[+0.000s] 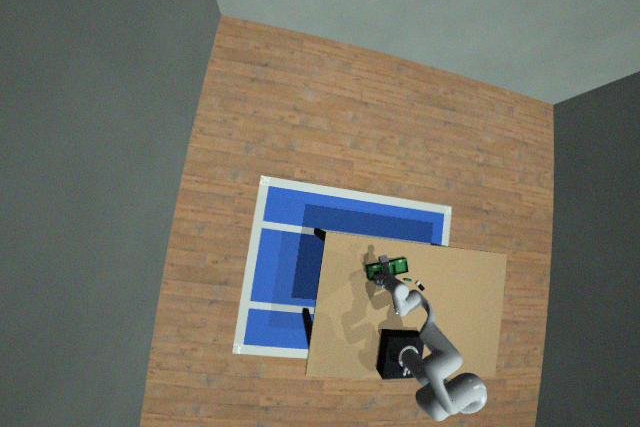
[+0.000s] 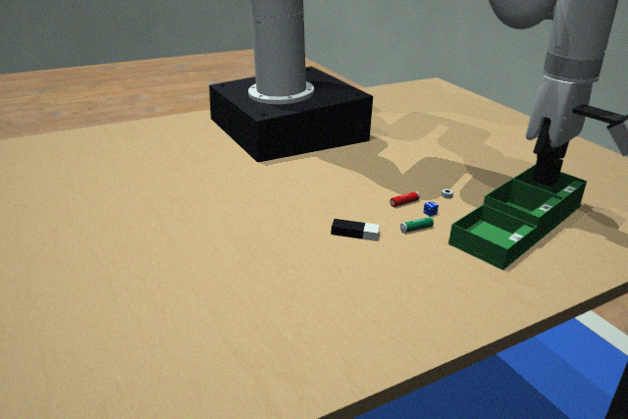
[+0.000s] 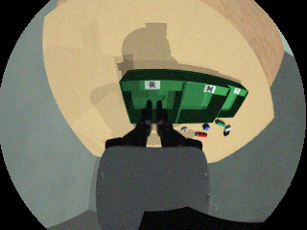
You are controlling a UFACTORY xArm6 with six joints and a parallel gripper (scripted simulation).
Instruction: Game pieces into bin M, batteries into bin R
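Right now the blue die is 2 cm behind my hand, 18 cm to the right of it and 5 cm below it. The rest, counted from my hand: grey nut (7 cm behind, 13 cm to the right, 6 cm below); three joined green bins (4 cm ahead, 7 cm to the right, 4 cm below); red battery (6 cm behind, 21 cm to the right, 5 cm below).
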